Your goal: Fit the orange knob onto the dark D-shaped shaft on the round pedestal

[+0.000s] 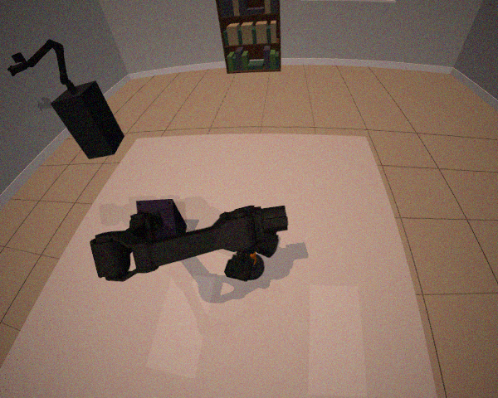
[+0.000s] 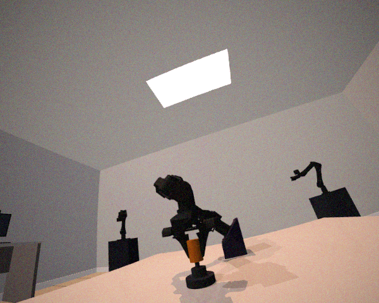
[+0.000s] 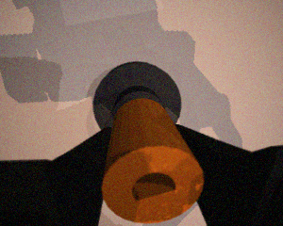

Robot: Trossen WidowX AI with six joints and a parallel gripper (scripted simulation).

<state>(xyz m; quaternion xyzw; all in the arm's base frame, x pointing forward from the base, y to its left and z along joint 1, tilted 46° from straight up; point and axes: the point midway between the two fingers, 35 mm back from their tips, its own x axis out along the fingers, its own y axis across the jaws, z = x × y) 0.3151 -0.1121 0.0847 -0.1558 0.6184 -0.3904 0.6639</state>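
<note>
My gripper tip is 20 mm below the orange knob. The rest, counted from my gripper tip: round pedestal: 40 mm below.
</note>
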